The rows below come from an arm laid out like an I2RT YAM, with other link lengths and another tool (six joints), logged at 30 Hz.
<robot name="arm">
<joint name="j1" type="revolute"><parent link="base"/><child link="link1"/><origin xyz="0.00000 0.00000 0.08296"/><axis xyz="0 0 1"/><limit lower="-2.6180" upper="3.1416"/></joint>
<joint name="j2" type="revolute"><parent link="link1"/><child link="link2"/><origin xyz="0.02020 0.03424 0.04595"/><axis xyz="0 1 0"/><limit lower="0.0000" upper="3.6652"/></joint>
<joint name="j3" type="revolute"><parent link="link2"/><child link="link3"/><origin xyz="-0.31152 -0.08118 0.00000"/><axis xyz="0 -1 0"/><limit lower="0.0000" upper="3.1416"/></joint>
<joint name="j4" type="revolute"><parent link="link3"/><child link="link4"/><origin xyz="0.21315 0.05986 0.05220"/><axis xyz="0 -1 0"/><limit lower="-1.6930" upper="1.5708"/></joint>
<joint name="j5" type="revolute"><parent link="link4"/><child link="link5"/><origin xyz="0.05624 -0.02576 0.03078"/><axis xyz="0 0 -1"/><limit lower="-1.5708" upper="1.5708"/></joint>
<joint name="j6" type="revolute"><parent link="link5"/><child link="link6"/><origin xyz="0.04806 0.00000 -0.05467"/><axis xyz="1 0 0"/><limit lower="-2.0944" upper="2.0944"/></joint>
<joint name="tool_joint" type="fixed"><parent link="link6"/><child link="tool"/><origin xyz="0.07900 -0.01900 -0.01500" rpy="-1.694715 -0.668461 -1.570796"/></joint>
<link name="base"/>
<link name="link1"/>
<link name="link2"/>
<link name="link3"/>
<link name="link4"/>
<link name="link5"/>
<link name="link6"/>
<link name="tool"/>
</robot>
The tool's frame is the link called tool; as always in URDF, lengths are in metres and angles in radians.
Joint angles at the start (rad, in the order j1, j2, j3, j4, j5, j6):
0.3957, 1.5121, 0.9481, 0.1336, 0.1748, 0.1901
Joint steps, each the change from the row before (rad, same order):
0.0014, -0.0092, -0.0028, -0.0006, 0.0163, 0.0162
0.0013, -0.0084, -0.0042, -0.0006, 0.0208, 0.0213
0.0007, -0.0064, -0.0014, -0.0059, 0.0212, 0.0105
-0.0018, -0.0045, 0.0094, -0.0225, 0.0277, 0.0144
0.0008, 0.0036, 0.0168, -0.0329, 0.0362, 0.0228
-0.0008, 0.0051, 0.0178, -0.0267, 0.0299, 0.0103
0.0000, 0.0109, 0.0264, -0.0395, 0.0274, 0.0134
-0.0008, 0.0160, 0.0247, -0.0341, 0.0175, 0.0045
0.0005, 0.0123, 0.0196, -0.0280, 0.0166, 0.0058
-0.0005, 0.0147, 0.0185, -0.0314, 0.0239, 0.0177
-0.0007, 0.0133, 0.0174, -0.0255, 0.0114, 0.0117
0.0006, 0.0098, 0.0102, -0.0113, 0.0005, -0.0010
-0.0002, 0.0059, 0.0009, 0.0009, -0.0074, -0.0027
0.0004, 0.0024, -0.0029, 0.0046, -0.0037, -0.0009
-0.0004, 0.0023, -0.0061, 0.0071, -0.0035, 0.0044
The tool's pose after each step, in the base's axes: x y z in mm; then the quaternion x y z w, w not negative. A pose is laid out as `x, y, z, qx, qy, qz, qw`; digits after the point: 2 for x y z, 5 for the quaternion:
345.07, 88.09, 259.18, -0.78376, 0.36695, -0.42679, 0.26253
343.25, 85.51, 260.40, -0.77651, 0.37948, -0.42910, 0.26248
341.71, 82.56, 261.37, -0.77175, 0.38844, -0.43225, 0.25821
340.61, 78.12, 263.24, -0.76650, 0.40153, -0.43459, 0.24978
340.27, 74.10, 263.77, -0.76123, 0.41877, -0.43447, 0.23748
340.96, 70.52, 265.21, -0.75721, 0.43006, -0.43678, 0.22563
342.17, 67.88, 266.06, -0.75541, 0.44146, -0.43538, 0.21192
344.34, 66.42, 265.37, -0.75713, 0.44745, -0.43264, 0.19838
345.74, 65.28, 264.93, -0.75781, 0.45297, -0.43066, 0.18729
346.73, 62.96, 263.06, -0.75588, 0.46444, -0.42741, 0.17396
348.10, 62.14, 261.73, -0.75595, 0.47110, -0.42345, 0.16524
349.60, 62.91, 260.63, -0.75866, 0.47053, -0.42085, 0.16101
350.65, 64.11, 258.87, -0.76156, 0.46819, -0.41814, 0.16121
351.00, 64.84, 257.54, -0.76272, 0.46701, -0.41703, 0.16201
351.10, 65.24, 255.40, -0.76270, 0.46811, -0.41521, 0.16360

